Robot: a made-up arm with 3 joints. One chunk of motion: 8 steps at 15 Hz.
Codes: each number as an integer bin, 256 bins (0 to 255) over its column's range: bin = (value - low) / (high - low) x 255, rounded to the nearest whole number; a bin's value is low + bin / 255 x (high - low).
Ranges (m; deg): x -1.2..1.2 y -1.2..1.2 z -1.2..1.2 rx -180..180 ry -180..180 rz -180..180
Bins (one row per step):
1: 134 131 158 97 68 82
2: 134 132 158 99 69 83
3: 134 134 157 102 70 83
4: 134 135 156 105 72 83
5: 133 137 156 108 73 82
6: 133 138 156 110 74 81
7: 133 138 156 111 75 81
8: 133 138 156 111 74 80
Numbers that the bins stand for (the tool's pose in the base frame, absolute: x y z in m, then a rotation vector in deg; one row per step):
1: 0.0612 0.0329 0.2871 -43.06 -84.00 -64.24
2: 0.0612 0.0424 0.2871 -40.24 -82.59 -62.82
3: 0.0612 0.0612 0.2776 -36.00 -81.18 -62.82
4: 0.0612 0.0706 0.2682 -31.76 -78.35 -62.82
5: 0.0518 0.0894 0.2682 -27.53 -76.94 -64.24
6: 0.0518 0.0988 0.2682 -24.71 -75.53 -65.65
7: 0.0518 0.0988 0.2682 -23.29 -74.12 -65.65
8: 0.0518 0.0988 0.2682 -23.29 -75.53 -67.06

